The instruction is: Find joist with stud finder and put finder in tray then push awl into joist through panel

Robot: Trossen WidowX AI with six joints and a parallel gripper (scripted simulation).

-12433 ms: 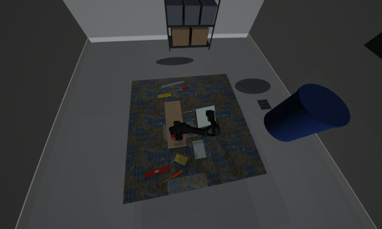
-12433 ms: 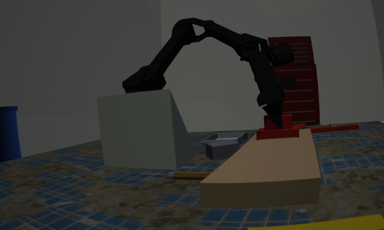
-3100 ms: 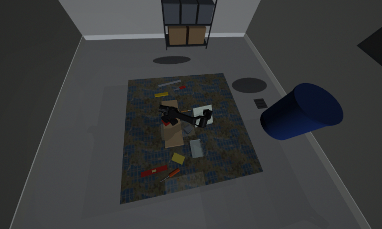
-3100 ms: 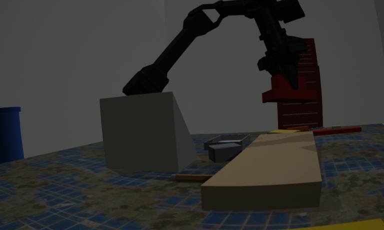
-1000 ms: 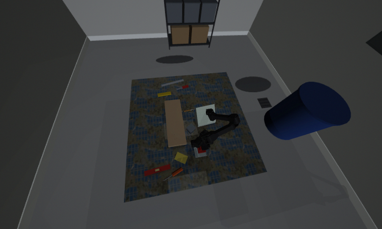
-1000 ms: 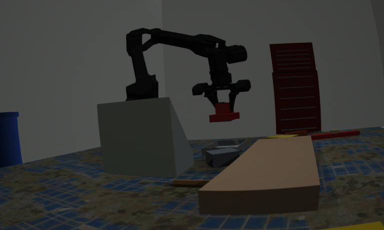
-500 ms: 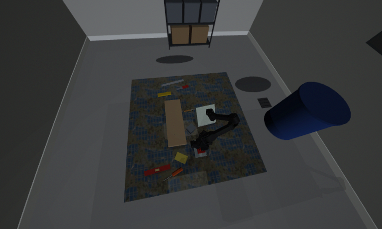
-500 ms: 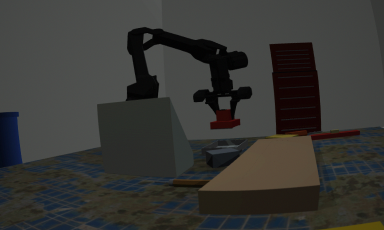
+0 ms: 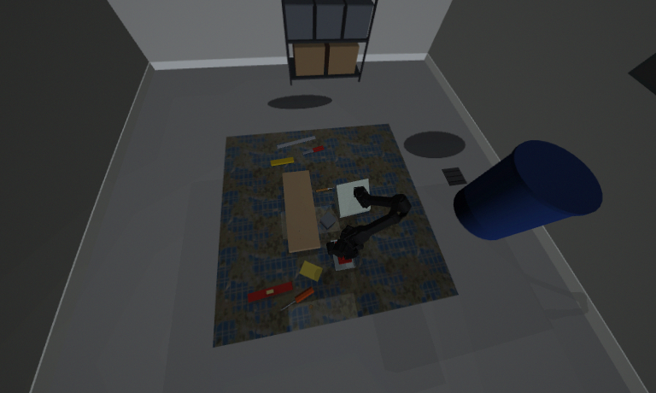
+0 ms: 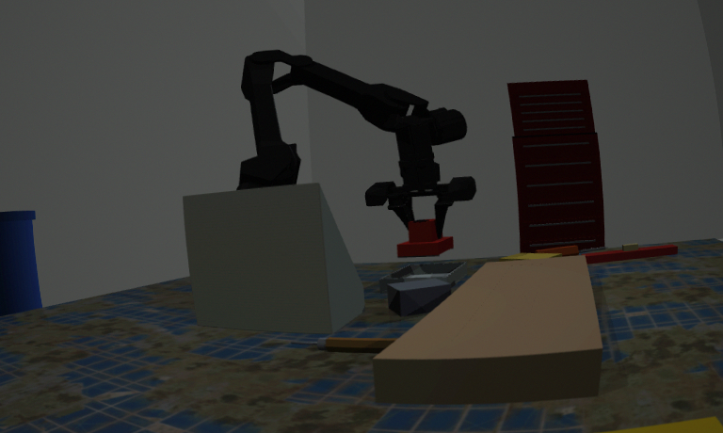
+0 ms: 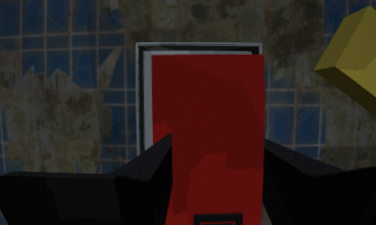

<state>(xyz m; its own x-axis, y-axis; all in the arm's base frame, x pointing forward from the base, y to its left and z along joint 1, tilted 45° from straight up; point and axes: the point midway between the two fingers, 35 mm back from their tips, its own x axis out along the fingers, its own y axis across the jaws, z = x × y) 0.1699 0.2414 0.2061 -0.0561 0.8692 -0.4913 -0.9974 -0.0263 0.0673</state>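
The grey tray lies 10 mm to the right of my gripper tip and 70 mm below it. Also, from my gripper tip: yellow pad 190 mm ahead, 50 mm to the left, 60 mm below; grey block 40 mm ahead, 220 mm to the right, 60 mm below; red stud finder 20 mm to the right, 20 mm above.
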